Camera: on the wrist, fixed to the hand. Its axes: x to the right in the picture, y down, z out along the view.
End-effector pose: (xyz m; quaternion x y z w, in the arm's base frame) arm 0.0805 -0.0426 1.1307 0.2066 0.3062 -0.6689 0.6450
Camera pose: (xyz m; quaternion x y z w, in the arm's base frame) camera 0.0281 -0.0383 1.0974 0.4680 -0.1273 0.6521 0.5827
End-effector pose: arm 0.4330 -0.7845 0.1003 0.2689 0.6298 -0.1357 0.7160
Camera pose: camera 0.3843 -0.8011 0.0653 -0.6899 0.1402 -0.7102 0.0048
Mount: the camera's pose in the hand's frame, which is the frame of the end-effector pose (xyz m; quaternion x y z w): 0.0235 -0.0470 -0.0333 -0.0670 -0.1872 -0.9800 0.0026
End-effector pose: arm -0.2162 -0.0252 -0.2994 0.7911 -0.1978 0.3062 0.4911
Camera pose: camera -0.1798 0.0251 -0.3033 0.2203 0.6624 -0.6419 0.3174
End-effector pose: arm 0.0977 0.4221 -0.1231 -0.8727 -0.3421 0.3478 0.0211
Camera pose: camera 0.1033 0.4791 -0.0989 0.3967 -0.8834 0.1207 0.2184
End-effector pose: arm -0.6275 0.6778 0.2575 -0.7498 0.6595 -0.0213 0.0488
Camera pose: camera -0.5813 0.6589 0.2946 -0.6555 -0.7408 0.1367 0.0525
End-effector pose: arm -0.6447 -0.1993 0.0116 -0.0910 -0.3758 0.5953 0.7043
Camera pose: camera -0.5871 -0.1803 0.0252 0.4323 -0.2619 -0.6969 0.5088
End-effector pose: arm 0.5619 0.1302 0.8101 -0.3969 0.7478 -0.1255 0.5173
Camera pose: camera 0.5511 0.0751 0.8368 0.7920 0.4754 0.3829 0.0082
